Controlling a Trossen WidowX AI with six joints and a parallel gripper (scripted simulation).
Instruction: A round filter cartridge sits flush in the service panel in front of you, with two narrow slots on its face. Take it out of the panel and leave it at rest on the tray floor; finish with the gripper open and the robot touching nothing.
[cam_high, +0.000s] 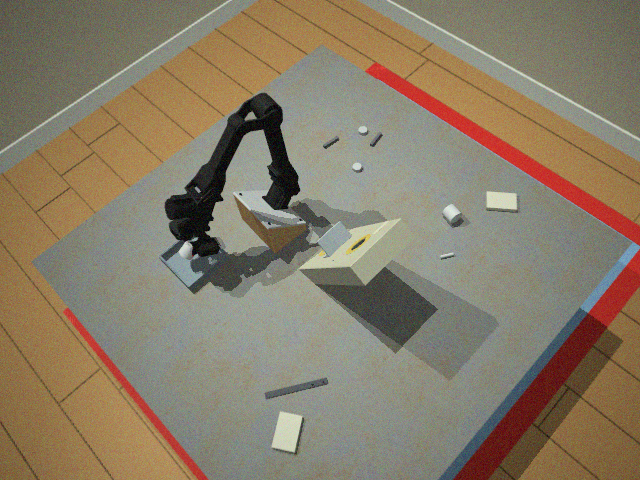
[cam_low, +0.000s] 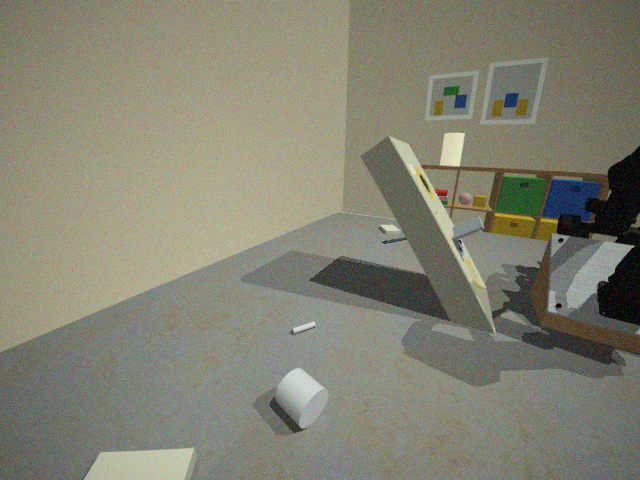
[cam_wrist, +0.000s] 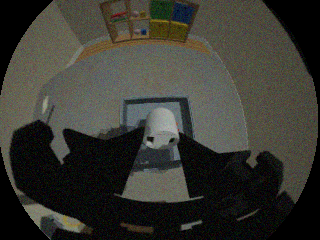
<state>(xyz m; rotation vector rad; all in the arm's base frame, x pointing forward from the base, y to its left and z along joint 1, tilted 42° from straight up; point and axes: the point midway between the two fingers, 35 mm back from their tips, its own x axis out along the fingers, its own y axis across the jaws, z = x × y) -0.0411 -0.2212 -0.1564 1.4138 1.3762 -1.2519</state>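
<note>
Now: gripper tip right at the round filter cartridge. Round my gripper tip: grey-blue tray (60 mm below); then cream service panel (360 mm ahead, 310 mm to the left, 80 mm above).
</note>
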